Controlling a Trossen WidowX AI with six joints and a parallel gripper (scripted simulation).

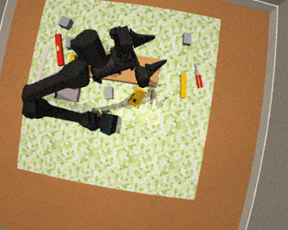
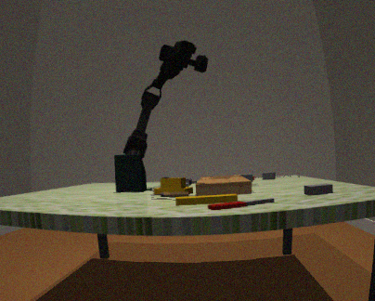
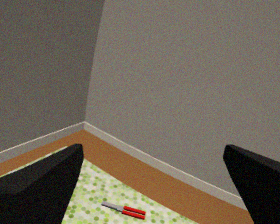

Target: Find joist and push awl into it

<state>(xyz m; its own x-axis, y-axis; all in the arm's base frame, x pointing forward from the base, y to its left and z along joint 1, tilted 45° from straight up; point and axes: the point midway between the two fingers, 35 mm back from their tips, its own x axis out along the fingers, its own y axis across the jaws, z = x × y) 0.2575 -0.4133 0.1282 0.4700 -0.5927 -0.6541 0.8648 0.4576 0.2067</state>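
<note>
The yellow stud finder lies 440 mm below my gripper tip, 110 mm behind it and 90 mm to the left of it. From my gripper tip the other things lie so: grey tray: 560 mm to the left, 480 mm below, 120 mm behind; indicator light: 430 mm below, 130 mm behind, 90 mm to the left; awl: 480 mm below, 110 mm behind, 20 mm to the right.
</note>
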